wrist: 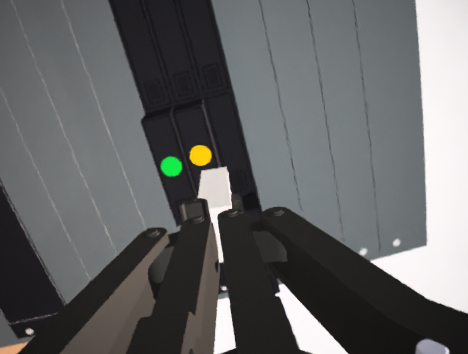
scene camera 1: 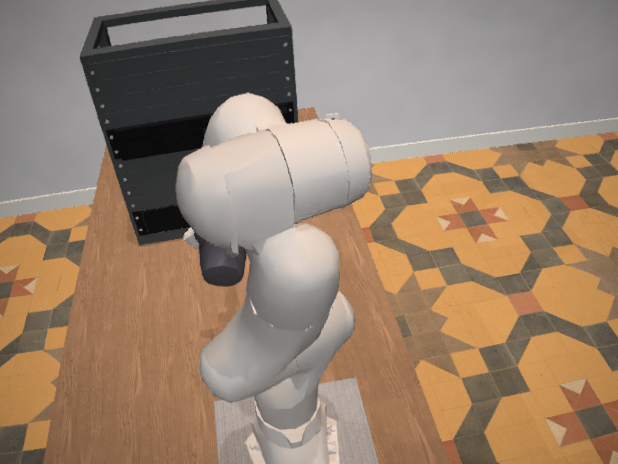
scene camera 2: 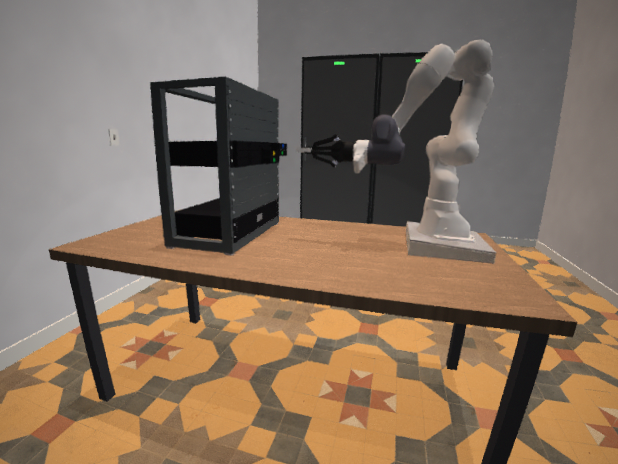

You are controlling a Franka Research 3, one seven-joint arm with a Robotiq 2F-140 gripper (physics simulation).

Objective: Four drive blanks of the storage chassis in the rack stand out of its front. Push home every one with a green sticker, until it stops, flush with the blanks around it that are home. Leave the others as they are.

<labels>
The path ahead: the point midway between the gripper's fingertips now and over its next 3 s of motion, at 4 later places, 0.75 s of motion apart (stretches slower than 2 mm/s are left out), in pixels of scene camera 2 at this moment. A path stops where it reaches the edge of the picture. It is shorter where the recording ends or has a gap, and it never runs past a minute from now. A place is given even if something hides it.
The gripper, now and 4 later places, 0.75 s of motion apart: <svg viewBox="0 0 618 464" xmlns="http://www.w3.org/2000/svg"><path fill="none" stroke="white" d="M296 150L290 150L290 157L282 159L274 162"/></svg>
</labels>
